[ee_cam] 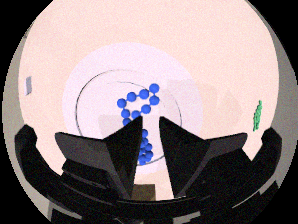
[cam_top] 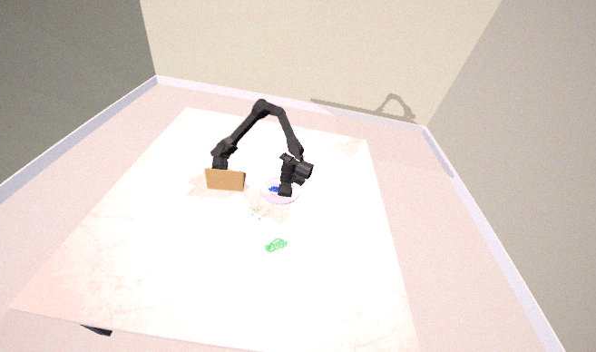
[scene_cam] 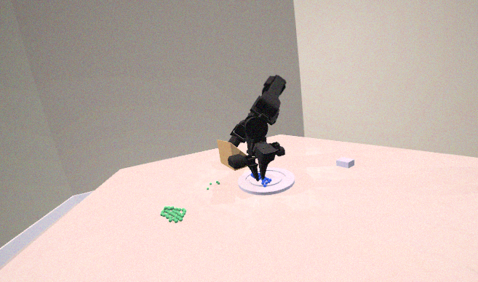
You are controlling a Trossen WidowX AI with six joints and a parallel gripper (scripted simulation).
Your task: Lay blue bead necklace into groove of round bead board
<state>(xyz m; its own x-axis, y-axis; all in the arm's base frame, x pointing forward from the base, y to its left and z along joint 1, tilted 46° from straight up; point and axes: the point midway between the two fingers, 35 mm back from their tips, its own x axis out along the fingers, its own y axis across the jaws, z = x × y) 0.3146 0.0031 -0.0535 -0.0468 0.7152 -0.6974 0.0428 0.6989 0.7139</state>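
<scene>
Now: gripper tip 30 mm to the right of the round white bead board, 20 mm past it and 10 mm above it. From my gripper tip the other things lie so: small grey block 330 mm to the left, 90 mm ahead, 10 mm below.
</scene>
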